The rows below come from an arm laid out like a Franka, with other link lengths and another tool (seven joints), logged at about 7 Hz.
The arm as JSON. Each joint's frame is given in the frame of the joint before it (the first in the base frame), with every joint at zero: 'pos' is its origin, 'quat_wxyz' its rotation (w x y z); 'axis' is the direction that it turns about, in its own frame. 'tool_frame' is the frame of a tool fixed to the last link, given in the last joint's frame.
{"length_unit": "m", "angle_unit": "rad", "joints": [
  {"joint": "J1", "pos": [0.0, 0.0, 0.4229], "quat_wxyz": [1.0, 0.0, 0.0, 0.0], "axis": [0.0, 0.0, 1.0]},
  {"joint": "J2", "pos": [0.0, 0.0, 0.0], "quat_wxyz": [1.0, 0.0, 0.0, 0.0], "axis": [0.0, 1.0, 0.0]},
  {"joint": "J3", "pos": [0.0, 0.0, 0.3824], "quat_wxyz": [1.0, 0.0, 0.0, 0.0], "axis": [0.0, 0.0, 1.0]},
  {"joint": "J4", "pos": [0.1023, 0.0, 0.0], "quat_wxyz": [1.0, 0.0, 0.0, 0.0], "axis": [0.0, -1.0, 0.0]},
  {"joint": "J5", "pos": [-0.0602, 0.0, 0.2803], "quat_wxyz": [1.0, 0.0, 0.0, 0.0], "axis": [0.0, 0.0, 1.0]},
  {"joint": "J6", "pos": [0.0, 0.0, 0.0], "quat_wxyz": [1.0, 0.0, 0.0, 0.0], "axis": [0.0, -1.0, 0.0]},
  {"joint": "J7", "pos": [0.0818, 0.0, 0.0], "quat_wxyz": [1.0, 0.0, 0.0, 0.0], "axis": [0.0, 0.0, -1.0]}
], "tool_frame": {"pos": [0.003, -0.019, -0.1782], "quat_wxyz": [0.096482, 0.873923, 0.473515, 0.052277]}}
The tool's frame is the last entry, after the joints.
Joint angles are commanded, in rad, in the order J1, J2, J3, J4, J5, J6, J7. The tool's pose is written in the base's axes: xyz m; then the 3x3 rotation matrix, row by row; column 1 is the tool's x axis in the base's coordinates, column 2 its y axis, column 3 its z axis. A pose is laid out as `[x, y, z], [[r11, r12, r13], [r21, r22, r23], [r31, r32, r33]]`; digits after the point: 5 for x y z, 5 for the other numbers.
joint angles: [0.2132 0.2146 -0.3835 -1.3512 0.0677 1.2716 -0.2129]
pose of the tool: [0.48699, -0.06633, 0.64643], [[0.48804, 0.86854, -0.08641], [0.86592, -0.49423, -0.07698], [-0.10956, -0.03725, -0.99328]]
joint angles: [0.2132 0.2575 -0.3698 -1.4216 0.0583 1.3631 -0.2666]
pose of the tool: [0.50446, -0.06310, 0.60657], [[0.43166, 0.89613, -0.10306], [0.89367, -0.44038, -0.08613], [-0.12257, -0.05492, -0.99094]]
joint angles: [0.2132 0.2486 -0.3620 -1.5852 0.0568 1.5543 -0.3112]
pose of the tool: [0.51086, -0.06575, 0.56480], [[0.39747, 0.91540, -0.06367], [0.91220, -0.40170, -0.08076], [-0.09950, -0.02598, -0.99470]]
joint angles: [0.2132 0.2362 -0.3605 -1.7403 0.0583 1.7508 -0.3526]
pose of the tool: [0.51271, -0.07002, 0.52856], [[0.37085, 0.92866, -0.00767], [0.92570, -0.37030, -0.07712], [-0.07446, 0.02150, -0.99699]]
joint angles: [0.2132 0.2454 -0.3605 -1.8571 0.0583 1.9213 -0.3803]
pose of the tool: [0.51565, -0.07374, 0.49474], [[0.35273, 0.93496, 0.03788], [0.93336, -0.34867, -0.08519], [-0.06644, 0.06540, -0.99564]]
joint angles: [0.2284 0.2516 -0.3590 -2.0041 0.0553 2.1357 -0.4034]
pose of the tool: [0.51388, -0.06981, 0.45740], [[0.32179, 0.94150, 0.10012], [0.94483, -0.31248, -0.09821], [-0.06118, 0.12620, -0.99012]]
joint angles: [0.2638 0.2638 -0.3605 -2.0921 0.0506 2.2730 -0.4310]
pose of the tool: [0.51326, -0.05509, 0.43355], [[0.26345, 0.95426, 0.14135], [0.96252, -0.25025, -0.10456], [-0.06441, 0.16360, -0.98442]]
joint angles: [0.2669 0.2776 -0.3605 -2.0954 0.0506 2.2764 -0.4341]
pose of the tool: [0.51308, -0.05351, 0.42612], [[0.25670, 0.95787, 0.12882], [0.96386, -0.24389, -0.10720], [-0.07127, 0.15168, -0.98586]]
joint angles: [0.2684 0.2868 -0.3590 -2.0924 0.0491 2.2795 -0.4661]
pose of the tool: [0.51539, -0.05186, 0.42276], [[0.22117, 0.96681, 0.12789], [0.97247, -0.20878, -0.10348], [-0.07334, 0.14725, -0.98638]]
